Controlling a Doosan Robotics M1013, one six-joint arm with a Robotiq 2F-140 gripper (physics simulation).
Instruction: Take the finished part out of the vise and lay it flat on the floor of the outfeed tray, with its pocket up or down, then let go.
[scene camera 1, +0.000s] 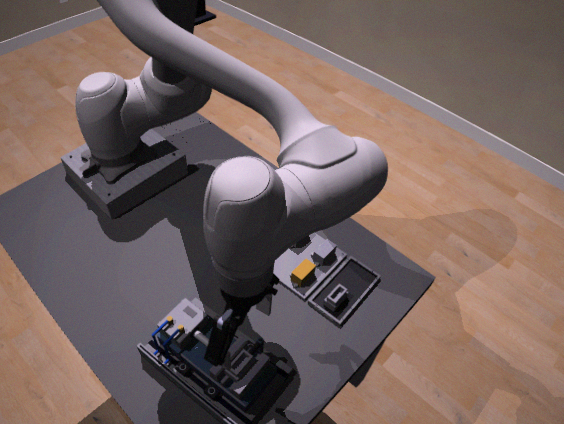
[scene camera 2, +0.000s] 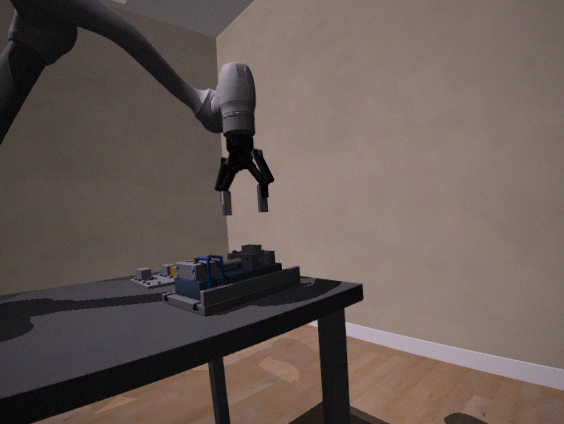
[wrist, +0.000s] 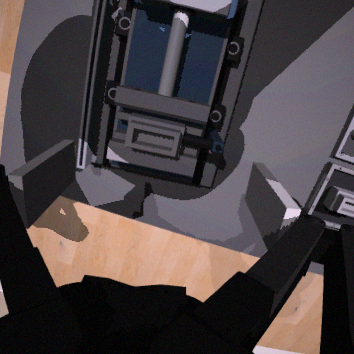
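Observation:
You'd find my gripper (scene camera 2: 244, 213) here, and it's visible in other views too: that's my gripper (scene camera 1: 244, 337), and my gripper again (wrist: 161, 169). There's also a light plate (scene camera 1: 291, 258).

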